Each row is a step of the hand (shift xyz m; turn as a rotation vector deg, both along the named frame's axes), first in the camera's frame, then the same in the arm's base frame.
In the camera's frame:
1: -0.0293 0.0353 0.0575 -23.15 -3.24 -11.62
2: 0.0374 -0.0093 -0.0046 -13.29 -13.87 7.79
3: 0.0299 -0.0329 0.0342 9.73 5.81 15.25
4: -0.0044 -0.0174 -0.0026 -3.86 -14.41 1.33
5: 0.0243 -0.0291 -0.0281 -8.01 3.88 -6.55
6: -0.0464 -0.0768 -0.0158 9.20 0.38 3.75
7: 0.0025 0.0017 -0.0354 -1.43 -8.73 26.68
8: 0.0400 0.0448 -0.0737 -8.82 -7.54 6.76
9: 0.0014 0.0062 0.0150 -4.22 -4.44 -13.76
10: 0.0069 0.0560 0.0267 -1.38 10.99 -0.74
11: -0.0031 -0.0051 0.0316 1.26 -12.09 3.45
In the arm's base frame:
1: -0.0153 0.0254 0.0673 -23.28 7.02 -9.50
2: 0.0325 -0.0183 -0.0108 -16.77 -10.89 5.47
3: 0.0189 -0.0482 0.0215 11.44 -1.68 15.08
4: -0.0097 -0.0139 -0.0064 -8.15 -12.42 -1.90
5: 0.0132 -0.0262 -0.0369 -6.55 7.70 -4.47
6: -0.0685 -0.0524 -0.0294 8.95 -3.39 2.71
7: 0.0020 0.0104 -0.0339 -3.43 -14.80 23.65
8: 0.0502 0.0492 -0.0640 -10.57 -6.13 5.57
9: 0.0036 0.0012 0.0158 -5.74 0.90 -13.90
10: 0.0248 0.0420 0.0389 2.12 10.68 2.18
11: -0.0038 -0.0123 0.0295 -2.51 -12.38 0.17

